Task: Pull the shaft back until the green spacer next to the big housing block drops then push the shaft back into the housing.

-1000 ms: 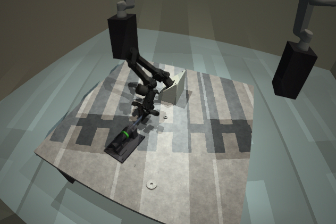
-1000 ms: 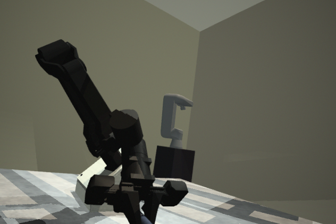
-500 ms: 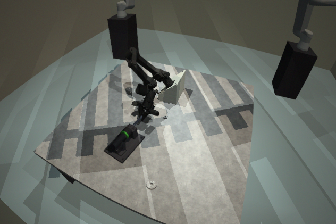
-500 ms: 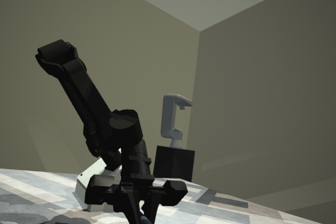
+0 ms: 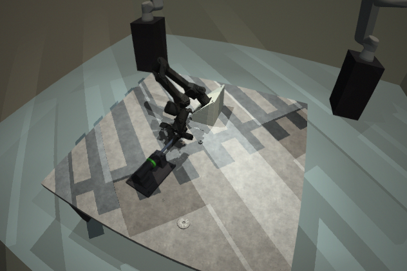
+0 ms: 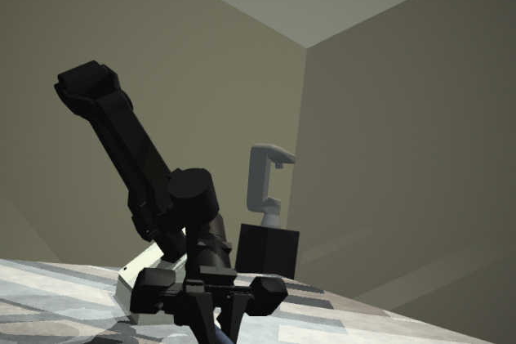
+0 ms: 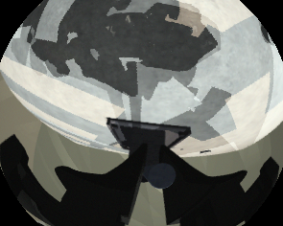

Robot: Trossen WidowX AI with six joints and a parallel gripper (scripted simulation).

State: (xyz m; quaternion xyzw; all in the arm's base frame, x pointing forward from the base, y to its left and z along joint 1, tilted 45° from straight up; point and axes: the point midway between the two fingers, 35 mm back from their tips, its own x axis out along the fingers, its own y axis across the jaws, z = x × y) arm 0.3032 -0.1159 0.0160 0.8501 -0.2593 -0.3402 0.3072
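Right now my gripper tip is 60 mm short of the blue-grey shaft, 20 mm below it and 10 mm to the left of it. Round my gripper tip: green spacer (150 mm ahead, 40 mm to the right, 20 mm above).
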